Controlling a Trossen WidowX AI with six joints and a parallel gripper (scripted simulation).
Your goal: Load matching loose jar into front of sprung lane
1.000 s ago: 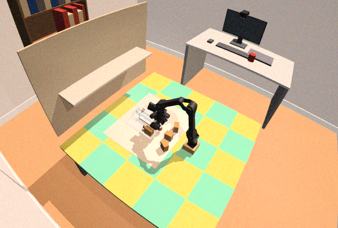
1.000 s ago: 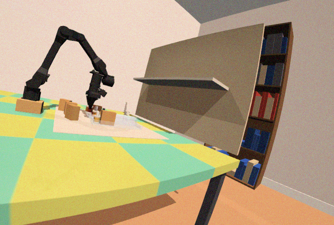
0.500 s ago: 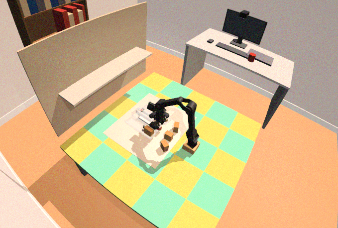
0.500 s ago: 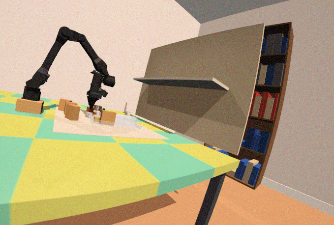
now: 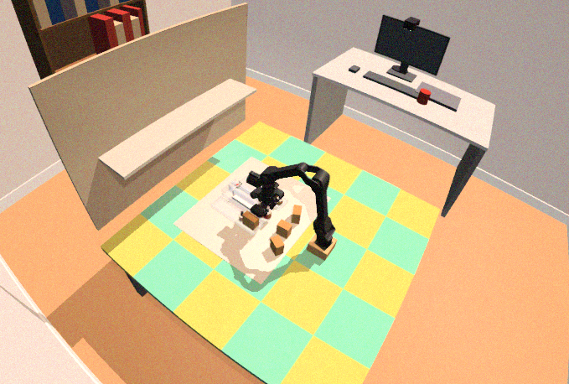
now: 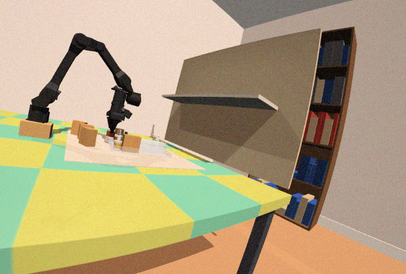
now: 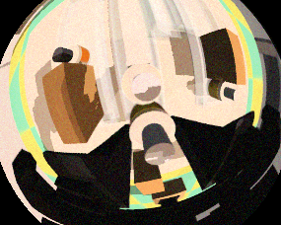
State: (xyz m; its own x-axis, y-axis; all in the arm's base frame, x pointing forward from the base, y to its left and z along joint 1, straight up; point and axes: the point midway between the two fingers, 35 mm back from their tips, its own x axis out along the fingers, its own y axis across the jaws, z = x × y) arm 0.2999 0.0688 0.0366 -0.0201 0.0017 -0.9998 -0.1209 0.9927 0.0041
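Right now the cream mat is 8 cm ahead of my gripper tip and 6 cm below it. Also, from my gripper tip: clear lane rack 17 cm ahead, 4 cm below; then shelf 52 cm ahead, 31 cm above, 8 cm to the left.
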